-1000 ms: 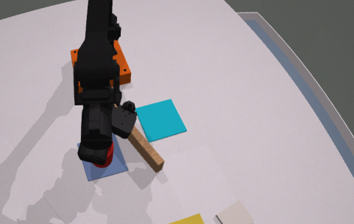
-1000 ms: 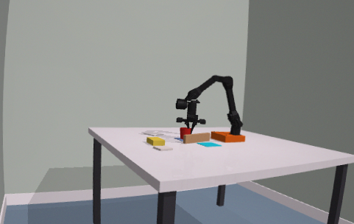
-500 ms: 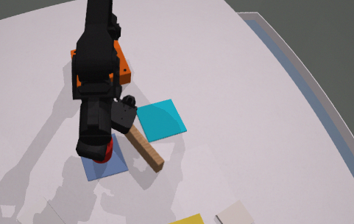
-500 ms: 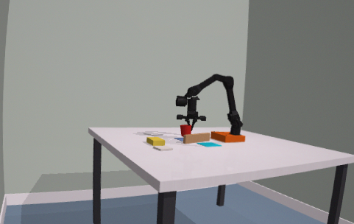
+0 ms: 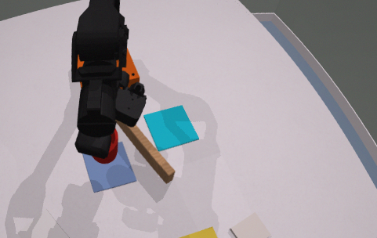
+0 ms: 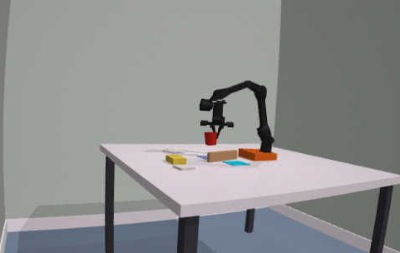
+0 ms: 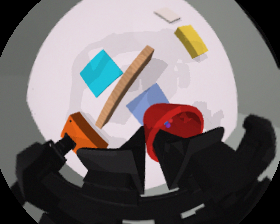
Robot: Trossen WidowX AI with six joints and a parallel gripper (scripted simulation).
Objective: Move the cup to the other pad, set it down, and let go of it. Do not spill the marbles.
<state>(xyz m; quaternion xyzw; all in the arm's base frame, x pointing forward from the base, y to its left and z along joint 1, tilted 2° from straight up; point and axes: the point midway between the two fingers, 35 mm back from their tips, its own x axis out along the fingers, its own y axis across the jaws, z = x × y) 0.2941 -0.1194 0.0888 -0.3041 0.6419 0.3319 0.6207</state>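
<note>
My gripper tip is now 1 cm short of the wooden bar, 8 cm to the right of it and 9 cm above it. Also, from my gripper tip: yellow block (29 cm ahead, 6 cm to the left, 9 cm below); then red cup (2 cm ahead, 2 cm to the right); then blue pad (3 cm ahead, 2 cm to the right, 12 cm below).
</note>
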